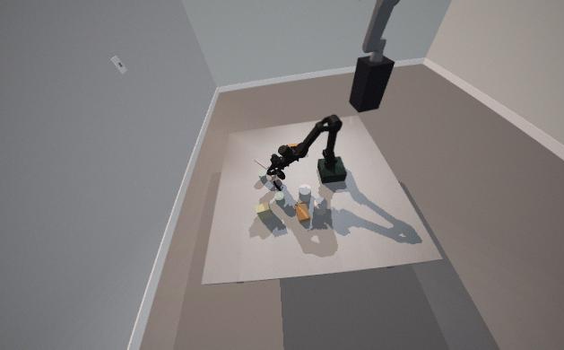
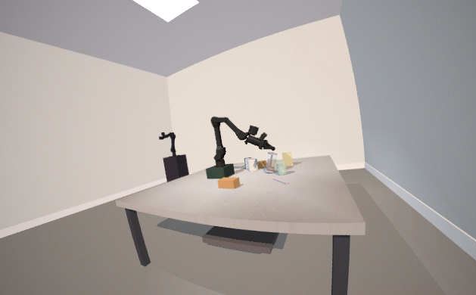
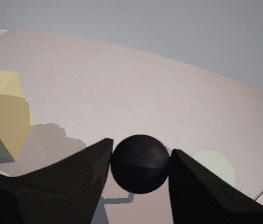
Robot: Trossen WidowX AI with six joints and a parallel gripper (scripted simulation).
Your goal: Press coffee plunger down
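My gripper tip is now 3 cm past the coffee press, 1 cm to the right of it and 8 cm above it.
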